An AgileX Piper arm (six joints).
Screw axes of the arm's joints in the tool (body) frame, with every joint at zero. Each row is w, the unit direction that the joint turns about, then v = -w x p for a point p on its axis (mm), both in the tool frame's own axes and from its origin. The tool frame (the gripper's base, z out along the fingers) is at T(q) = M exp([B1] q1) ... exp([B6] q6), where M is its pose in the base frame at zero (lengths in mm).
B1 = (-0.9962, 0, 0.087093, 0.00, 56.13, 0.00)
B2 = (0, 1, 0, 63.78, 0.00, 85.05)
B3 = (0, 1, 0, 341.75, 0.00, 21.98)
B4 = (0, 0, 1, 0.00, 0.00, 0.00)
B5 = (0, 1, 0, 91.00, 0.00, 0.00)
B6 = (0, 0, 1, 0.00, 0.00, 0.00)
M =
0.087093 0 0.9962 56.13
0 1 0 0.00
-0.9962 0 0.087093 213.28
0 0 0 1
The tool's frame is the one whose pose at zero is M.
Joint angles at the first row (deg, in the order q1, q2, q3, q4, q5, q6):
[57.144 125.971 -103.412 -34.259 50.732 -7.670]
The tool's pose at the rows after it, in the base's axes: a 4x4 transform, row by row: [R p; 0 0 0 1], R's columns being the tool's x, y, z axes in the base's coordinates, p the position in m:
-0.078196 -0.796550 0.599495 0.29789; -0.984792 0.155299 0.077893 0.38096; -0.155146 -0.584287 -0.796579 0.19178; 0 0 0 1
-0.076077 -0.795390 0.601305 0.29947; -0.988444 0.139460 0.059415 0.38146; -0.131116 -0.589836 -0.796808 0.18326; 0 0 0 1
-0.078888 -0.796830 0.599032 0.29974; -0.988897 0.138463 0.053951 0.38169; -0.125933 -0.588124 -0.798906 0.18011; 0 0 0 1
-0.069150 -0.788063 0.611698 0.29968; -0.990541 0.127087 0.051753 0.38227; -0.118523 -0.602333 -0.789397 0.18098; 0 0 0 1
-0.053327 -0.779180 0.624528 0.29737; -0.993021 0.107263 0.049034 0.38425; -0.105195 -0.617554 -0.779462 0.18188; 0 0 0 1
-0.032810 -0.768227 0.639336 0.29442; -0.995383 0.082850 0.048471 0.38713; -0.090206 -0.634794 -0.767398 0.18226; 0 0 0 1
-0.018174 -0.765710 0.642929 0.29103; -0.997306 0.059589 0.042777 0.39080; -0.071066 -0.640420 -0.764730 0.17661; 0 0 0 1
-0.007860 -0.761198 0.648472 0.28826; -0.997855 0.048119 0.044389 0.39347; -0.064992 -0.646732 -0.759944 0.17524; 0 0 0 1
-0.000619 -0.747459 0.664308 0.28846; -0.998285 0.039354 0.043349 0.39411; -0.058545 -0.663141 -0.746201 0.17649; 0 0 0 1
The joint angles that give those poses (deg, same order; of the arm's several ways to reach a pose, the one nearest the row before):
[56.942 127.247 -103.413 -36.253 51.061 -7.342]
[56.942 128.334 -103.412 -37.240 51.190 -7.150]
[56.942 128.713 -103.414 -37.310 51.238 -6.979]
[57.126 128.711 -103.412 -38.522 51.239 -6.781]
[57.652 128.712 -103.412 -39.850 51.485 -6.733]
[58.314 128.804 -103.412 -41.416 51.621 -6.660]
[58.995 129.552 -103.410 -42.342 51.761 -6.522]
[59.516 129.782 -103.412 -43.064 51.762 -6.234]
[59.698 129.783 -103.414 -44.617 51.763 -5.691]

